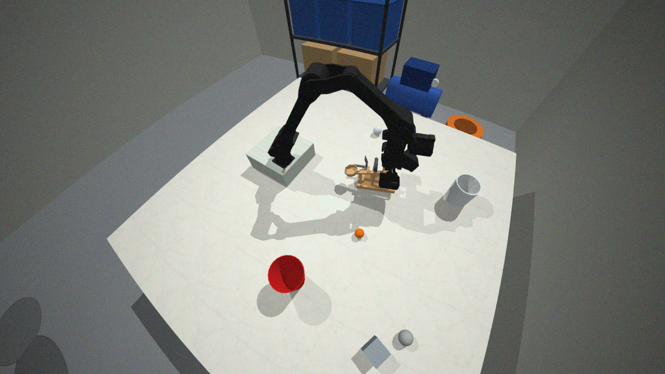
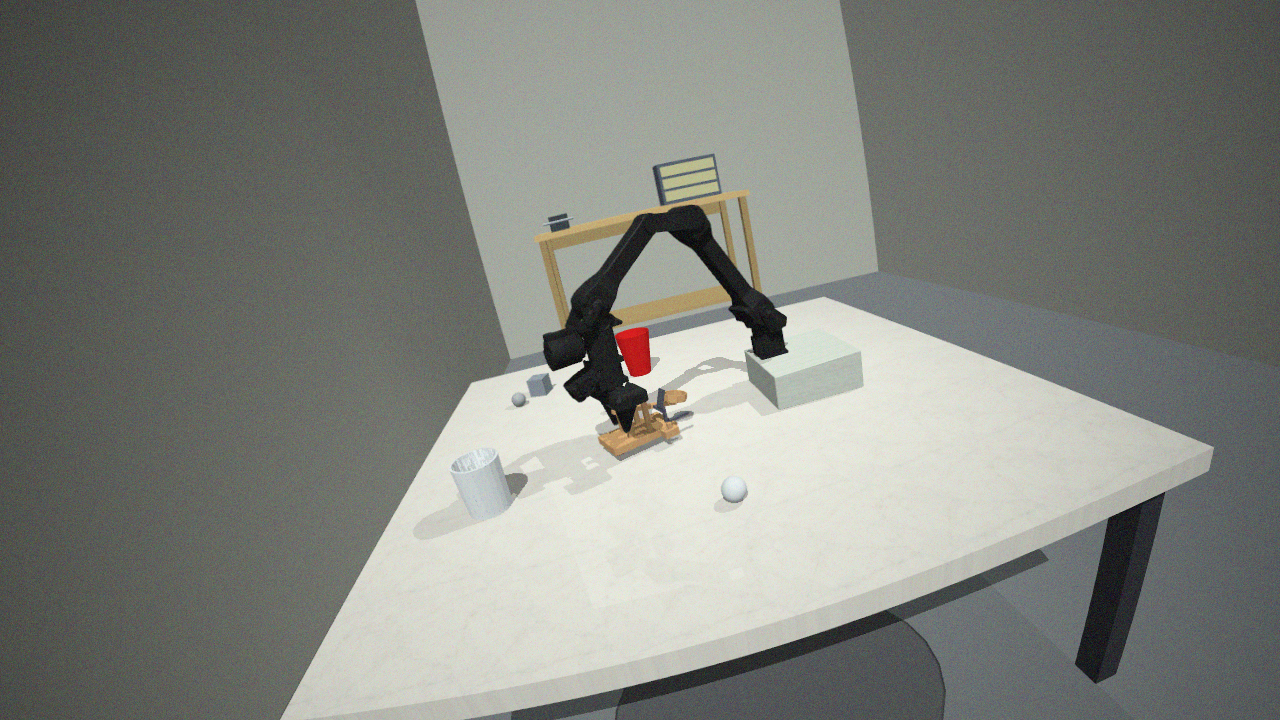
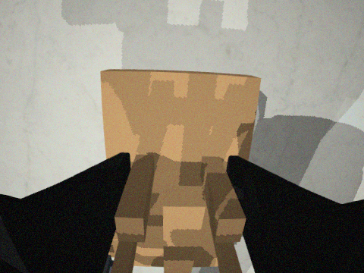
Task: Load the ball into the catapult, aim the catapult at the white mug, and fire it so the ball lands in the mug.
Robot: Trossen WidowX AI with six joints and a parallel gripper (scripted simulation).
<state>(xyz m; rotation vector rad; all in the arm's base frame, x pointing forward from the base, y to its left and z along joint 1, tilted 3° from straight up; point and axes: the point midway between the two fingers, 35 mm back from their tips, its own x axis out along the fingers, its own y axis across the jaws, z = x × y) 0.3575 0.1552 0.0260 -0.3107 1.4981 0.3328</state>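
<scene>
My gripper tip is 60 mm past the catapult, 20 mm to the left of it and 20 mm below it. Round my gripper tip: white mug 260 mm ahead, 110 mm to the left, 20 mm below; then orange ball 220 mm to the right, 30 mm below, 20 mm ahead; then dark lever 100 mm behind, 20 mm above.
</scene>
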